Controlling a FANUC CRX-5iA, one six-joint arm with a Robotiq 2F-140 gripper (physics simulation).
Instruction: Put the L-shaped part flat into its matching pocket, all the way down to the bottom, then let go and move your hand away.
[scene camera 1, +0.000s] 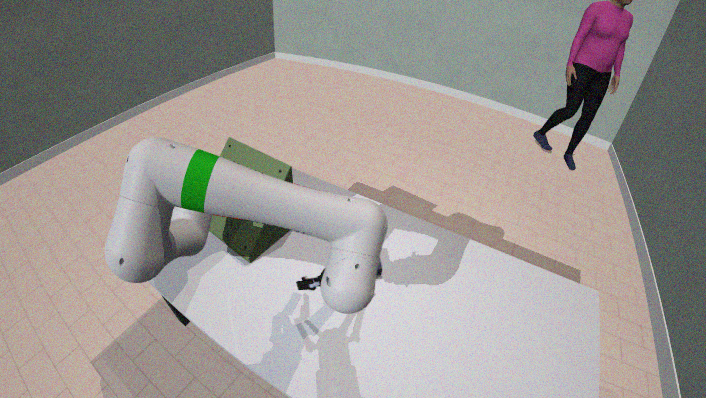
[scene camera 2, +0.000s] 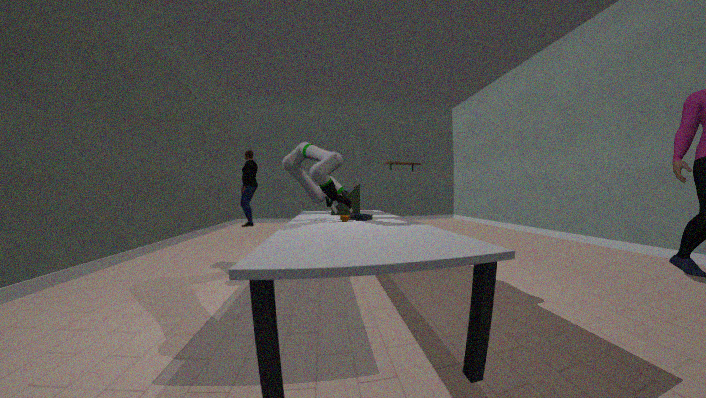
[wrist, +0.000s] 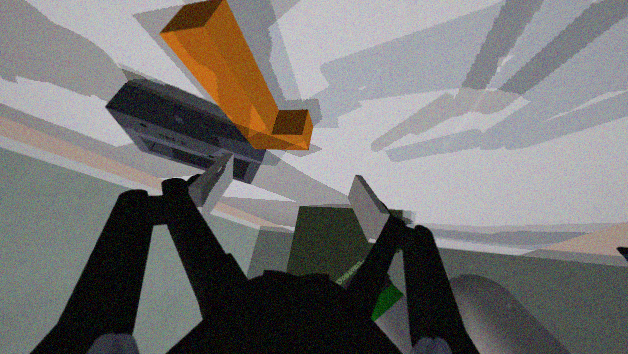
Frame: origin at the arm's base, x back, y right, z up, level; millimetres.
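Seen in the pictures: gripper, fingertip midpoint: (scene camera 2: 343, 212) (wrist: 295, 177).
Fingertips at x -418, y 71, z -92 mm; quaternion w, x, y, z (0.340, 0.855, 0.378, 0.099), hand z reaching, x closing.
Observation:
A point is followed by its place in that frame.
The orange L-shaped part (scene camera 2: 345, 218) {x -556, y 82, z -122 mm} (wrist: 230, 65) {x -528, y 96, z -114 mm} is at the upper left of the wrist view, its short leg towards the fingers. A dark grey block (scene camera 2: 366, 217) {x -542, y -64, z -121 mm} (wrist: 175, 117) {x -516, y -16, z -121 mm} with openings in it lies close beside it; in the wrist view the part covers one end of the block. I cannot tell whether they touch, and no L-shaped pocket can be made out. My gripper (scene camera 2: 339, 205) {x -418, y 71, z -92 mm} (wrist: 295, 177) {x -418, y 71, z -92 mm} is wide open and empty, with the part outside the fingers. In scene camera 1 the arm hides the part, the block and most of the gripper.
A green angled housing (scene camera 1: 260, 160) {x -44, y -104, z 108 mm} (scene camera 2: 356, 200) {x -176, y -79, z -18 mm} (wrist: 325, 240) {x -168, y -23, z -64 mm} stands on the white table (scene camera 1: 475, 325) {x -905, y 12, z -142 mm} (scene camera 2: 370, 245) {x -1159, y 96, z -142 mm}, behind the arm's upper link in scene camera 1. A person in pink (scene camera 1: 602, 40) (scene camera 2: 692, 130) and a person in black (scene camera 2: 249, 172) are on the floor away from the table.

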